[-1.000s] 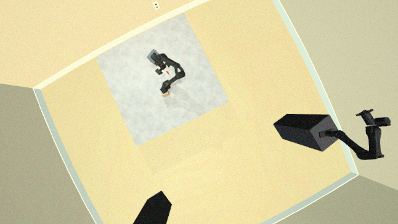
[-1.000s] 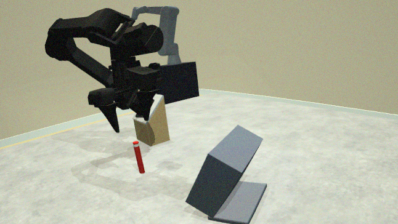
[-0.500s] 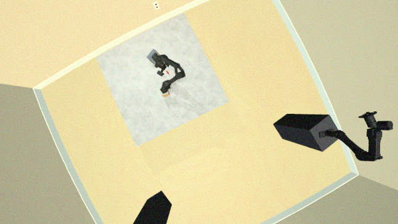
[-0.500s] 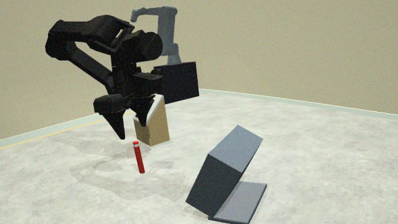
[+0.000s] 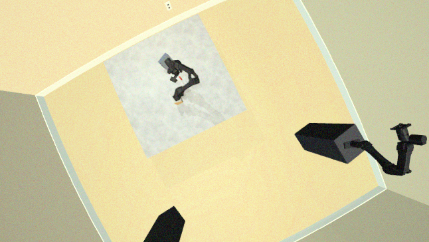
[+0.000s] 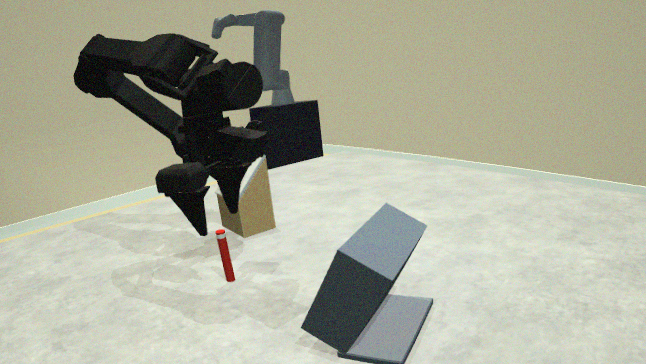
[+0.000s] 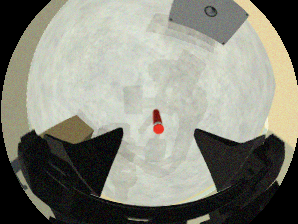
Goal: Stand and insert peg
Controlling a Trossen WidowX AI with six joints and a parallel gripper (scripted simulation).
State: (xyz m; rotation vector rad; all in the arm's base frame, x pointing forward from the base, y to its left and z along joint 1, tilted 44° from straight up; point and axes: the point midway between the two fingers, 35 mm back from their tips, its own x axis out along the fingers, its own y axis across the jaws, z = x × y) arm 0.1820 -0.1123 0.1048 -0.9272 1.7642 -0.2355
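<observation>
Right now my gripper tip is 3 cm above the red peg. From my gripper tip the other things lie so: flat base plate: 26 cm ahead, 9 cm below, 3 cm to the left; then grey sloped panel: 24 cm ahead, 3 cm to the left, 2 cm below.
</observation>
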